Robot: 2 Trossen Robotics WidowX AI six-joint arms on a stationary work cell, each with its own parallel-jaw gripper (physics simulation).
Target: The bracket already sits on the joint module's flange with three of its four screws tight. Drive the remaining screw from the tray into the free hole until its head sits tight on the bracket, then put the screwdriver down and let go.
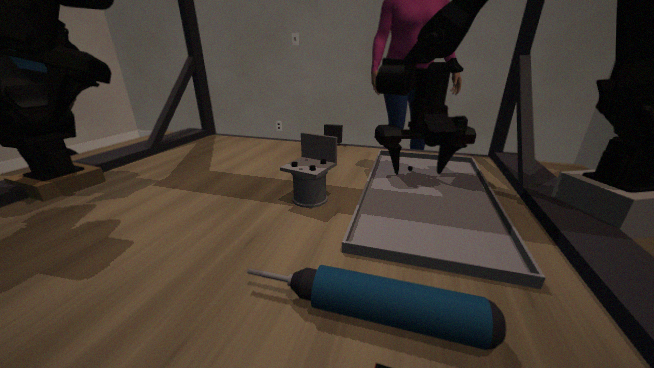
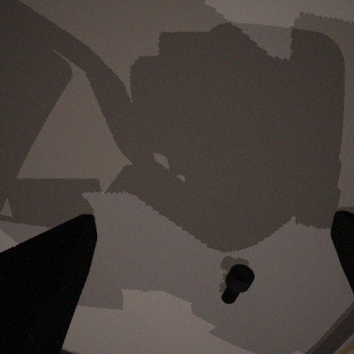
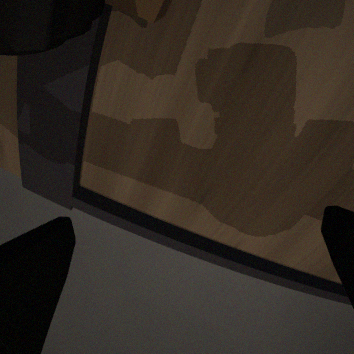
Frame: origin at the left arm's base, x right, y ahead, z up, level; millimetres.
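Where they show: left gripper, fingertip midpoint: (image 1: 417,173) (image 2: 218,226); right gripper, fingertip midpoint: (image 1: 14,114) (image 3: 200,226); left arm's base, origin of the base link: (image 1: 623,181); right arm's base, origin of the base link: (image 1: 55,172).
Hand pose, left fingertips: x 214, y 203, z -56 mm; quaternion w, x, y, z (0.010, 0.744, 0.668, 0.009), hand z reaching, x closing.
Each offset is from my left fingertips to the centre of the thing. "*": to the spot under its first point.
A small black screw {dz +3, dx +28, dy +5 mm} (image 1: 410,168) (image 2: 238,280) lies in the far part of the grey tray {dz +2, dx -89, dy +26 mm} (image 1: 445,263). My left gripper (image 1: 418,173) (image 2: 218,226) is open and empty, low over the tray, with the screw between and below its spread fingertips. The grey bracket {dz +76, dx -73, dy +240 mm} (image 1: 318,147) sits on the round joint module {dz +26, dx -73, dy +240 mm} (image 1: 309,189), left of the tray, with three dark screw heads on its flat part. The blue screwdriver {dz +14, dx -322, dy +220 mm} (image 1: 400,304) lies on the table in front of the tray, its shaft pointing left. My right gripper (image 3: 200,226) is open and empty, away from these things.
Dark frame posts (image 1: 197,70) (image 1: 520,75) stand at both sides. A small dark block {dz +26, dx +281, dy +131 mm} (image 1: 333,133) is behind the bracket. A person (image 1: 410,30) stands beyond the table. The table's dark edge rail {* dz +5, dx -258, dy +684 mm} (image 3: 200,242) crosses below my right gripper.
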